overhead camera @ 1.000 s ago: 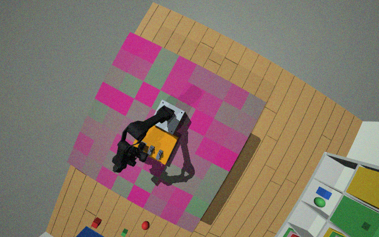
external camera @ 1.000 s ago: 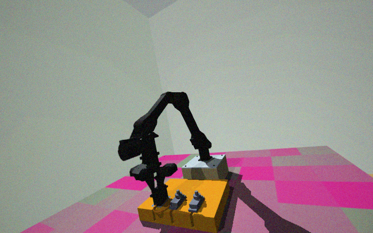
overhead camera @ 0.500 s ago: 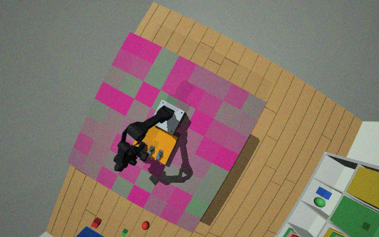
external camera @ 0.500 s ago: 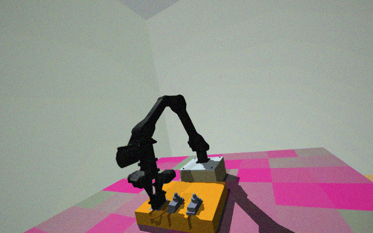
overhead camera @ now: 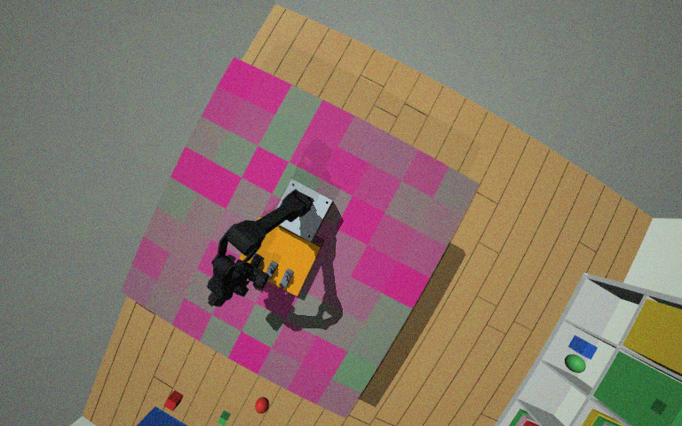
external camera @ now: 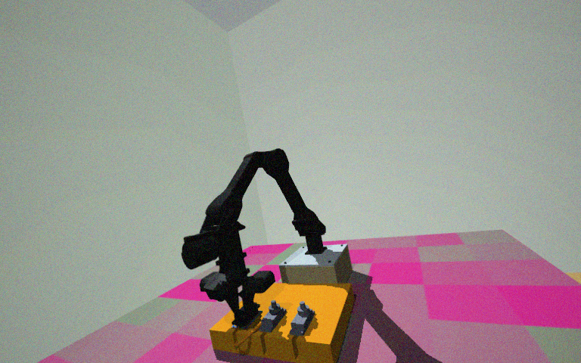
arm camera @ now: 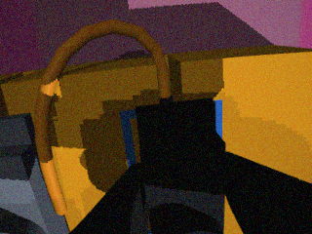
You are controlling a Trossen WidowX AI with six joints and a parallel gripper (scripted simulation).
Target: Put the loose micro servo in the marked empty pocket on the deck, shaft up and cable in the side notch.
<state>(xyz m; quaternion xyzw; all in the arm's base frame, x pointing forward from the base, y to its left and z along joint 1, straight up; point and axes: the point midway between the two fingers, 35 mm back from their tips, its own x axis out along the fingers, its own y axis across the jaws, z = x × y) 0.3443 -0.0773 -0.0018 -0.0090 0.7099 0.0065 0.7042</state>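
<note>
The orange deck is 12 cm behind my gripper tip, 7 cm to the left of it and 4 cm below it.
</note>
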